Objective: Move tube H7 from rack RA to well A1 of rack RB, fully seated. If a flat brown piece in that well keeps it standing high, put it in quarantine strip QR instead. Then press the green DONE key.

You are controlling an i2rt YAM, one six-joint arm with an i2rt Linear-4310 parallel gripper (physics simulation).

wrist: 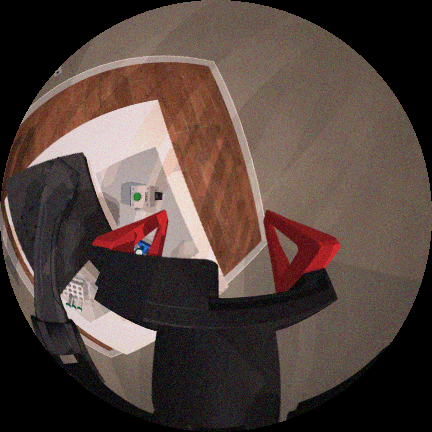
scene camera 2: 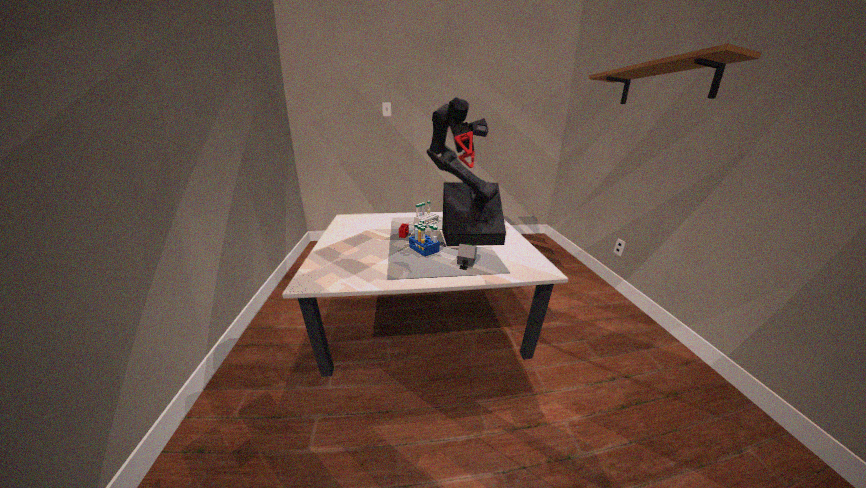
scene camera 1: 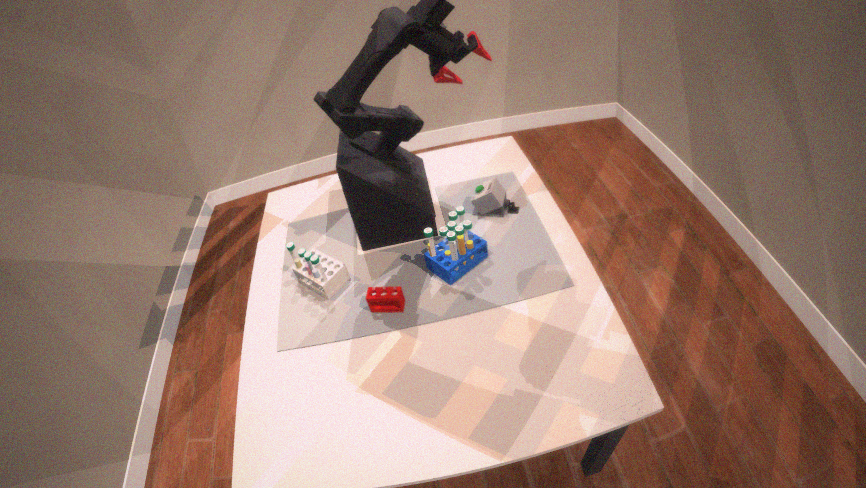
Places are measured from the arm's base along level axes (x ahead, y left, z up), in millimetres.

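Pixels of known places: gripper, between the fingertips: [wrist: 215, 215] [scene camera 2: 471, 160] [scene camera 1: 476, 70]; arm's base, origin of its link: [wrist: 48, 207] [scene camera 2: 478, 203] [scene camera 1: 378, 153].
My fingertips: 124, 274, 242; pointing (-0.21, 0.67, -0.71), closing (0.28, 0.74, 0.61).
For each thing: its top centre in the pictures, then the offset to it from my fingertips, as dx, dy, dz. Level surfaces: height alone.
- blue rack, centre of its top: [scene camera 1: 455, 247] [wrist: 136, 258] [scene camera 2: 424, 239] +167, -130, -376
- white rack, centre of its top: [scene camera 1: 317, 266] [wrist: 69, 289] [scene camera 2: 426, 215] +130, -478, -376
- small red rack, centre of its top: [scene camera 1: 383, 292] [scene camera 2: 403, 226] +264, -313, -376
- grey box, centre of its top: [scene camera 1: 487, 184] [wrist: 144, 196] [scene camera 2: 468, 243] -14, -4, -342
- green key, centre of its top: [scene camera 1: 479, 186] [wrist: 137, 196] -23, -24, -351
- grey mat, height of its surface: dz -426
- white table, height of its surface: dz -429
My gripper [scene camera 1: 476, 70] [wrist: 215, 215] is open and empty, raised high above the table, with its red fingers wide apart. A blue rack [scene camera 1: 454, 277] [scene camera 2: 424, 247] holds several green-capped tubes, some standing higher than others, and yellow pieces show in it. A white rack [scene camera 1: 338, 281] [wrist: 76, 289] holds several green-capped tubes at one end. A small red rack [scene camera 1: 385, 300] [scene camera 2: 403, 230] stands between them, with no tubes seen in it. A grey box [scene camera 1: 492, 198] [scene camera 2: 466, 253] bears the green key [scene camera 1: 479, 189] [wrist: 137, 196]. Labels, H7, A1 and any brown piece cannot be made out.
The racks and box stand on a grey mat [scene camera 1: 327, 330] on the white table [scene camera 1: 284, 412]. The black arm base [scene camera 1: 390, 203] [scene camera 2: 472, 221] stands behind the racks. A wooden shelf [scene camera 2: 672, 63] is on the wall at the right in scene camera 2.
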